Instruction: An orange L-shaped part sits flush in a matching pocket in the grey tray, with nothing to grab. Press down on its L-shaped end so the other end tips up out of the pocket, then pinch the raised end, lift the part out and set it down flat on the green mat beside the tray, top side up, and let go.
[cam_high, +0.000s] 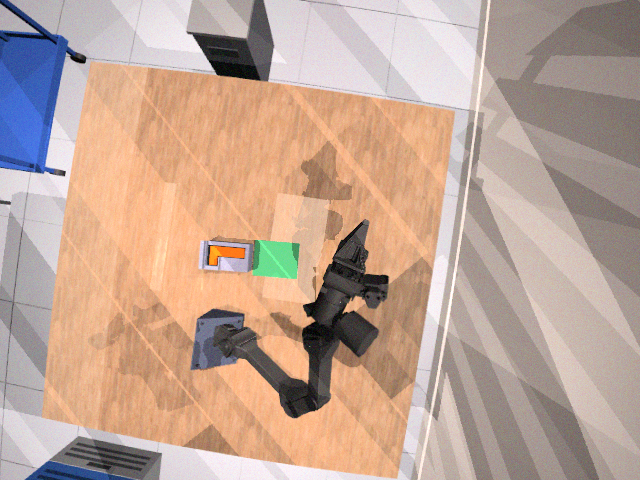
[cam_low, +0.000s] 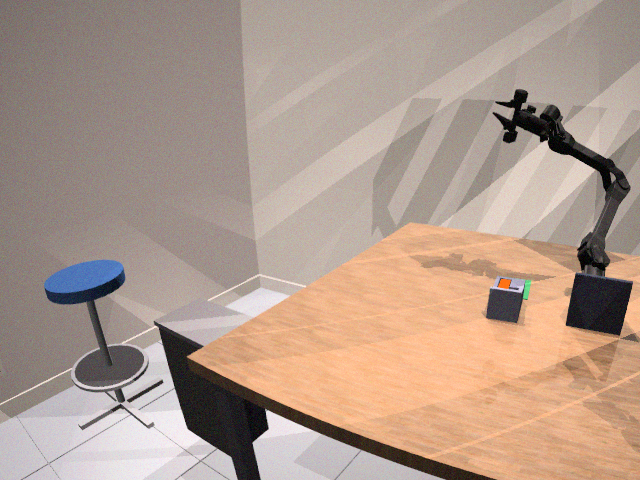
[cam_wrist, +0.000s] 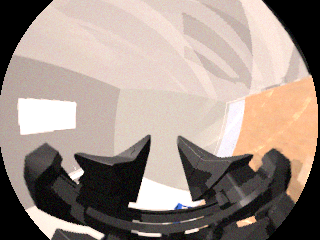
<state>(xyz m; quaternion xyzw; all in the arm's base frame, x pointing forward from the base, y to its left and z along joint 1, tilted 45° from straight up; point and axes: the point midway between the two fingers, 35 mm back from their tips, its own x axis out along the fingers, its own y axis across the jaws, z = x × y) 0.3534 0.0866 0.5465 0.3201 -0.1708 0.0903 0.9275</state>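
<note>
Now: the orange L-shaped part 500 mm below my gripper tip, 380 mm to the left of it and 140 mm behind it. Round my gripper tip: green mat (560 mm below, 210 mm to the left, 130 mm behind).
</note>
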